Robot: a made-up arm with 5 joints.
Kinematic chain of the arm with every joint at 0, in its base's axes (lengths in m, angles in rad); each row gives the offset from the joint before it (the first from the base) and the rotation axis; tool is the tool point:
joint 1: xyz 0 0 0.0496 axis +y
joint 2: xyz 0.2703 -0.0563 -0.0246 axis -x
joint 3: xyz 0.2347 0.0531 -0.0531 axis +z
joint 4: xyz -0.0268 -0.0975 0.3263 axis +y
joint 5: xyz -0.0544 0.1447 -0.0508 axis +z
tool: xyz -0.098 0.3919 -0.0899
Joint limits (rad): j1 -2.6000..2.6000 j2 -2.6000..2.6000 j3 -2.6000..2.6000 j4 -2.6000..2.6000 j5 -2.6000..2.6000
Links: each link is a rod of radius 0.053 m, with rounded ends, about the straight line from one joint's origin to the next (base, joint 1, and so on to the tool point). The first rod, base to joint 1, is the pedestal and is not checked.
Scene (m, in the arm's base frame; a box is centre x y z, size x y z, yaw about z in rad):
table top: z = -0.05
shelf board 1: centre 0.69 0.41 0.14 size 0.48 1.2 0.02 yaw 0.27
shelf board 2: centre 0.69 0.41 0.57 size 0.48 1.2 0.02 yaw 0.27
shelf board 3: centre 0.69 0.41 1 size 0.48 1.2 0.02 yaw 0.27
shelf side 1: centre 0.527 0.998 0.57 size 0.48 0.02 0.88 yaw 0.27
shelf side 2: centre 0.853 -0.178 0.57 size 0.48 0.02 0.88 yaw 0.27
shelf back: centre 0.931 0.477 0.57 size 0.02 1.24 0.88 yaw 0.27
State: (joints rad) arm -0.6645 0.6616 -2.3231 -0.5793 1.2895
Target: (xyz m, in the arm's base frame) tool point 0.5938 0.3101 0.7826
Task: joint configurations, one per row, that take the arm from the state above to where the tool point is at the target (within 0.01 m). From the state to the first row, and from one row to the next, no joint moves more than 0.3 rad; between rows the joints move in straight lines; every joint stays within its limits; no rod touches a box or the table.
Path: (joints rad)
1: -0.8300 0.6400 -2.2511 -0.7891 1.4563
2: -0.9956 0.6184 -2.1790 -0.9989 1.6230
3: -1.1611 0.5968 -2.1070 -1.2087 1.7898
4: -1.2589 0.5501 -2.1624 -0.9476 1.6641
5: -1.3568 0.5035 -2.2177 -0.6865 1.5384
6: -1.4546 0.4569 -2.2731 -0.4253 1.4128
7: -1.1884 0.5190 -2.3334 -0.1436 1.2914
8: -0.9222 0.5812 -2.3937 0.1381 1.1701

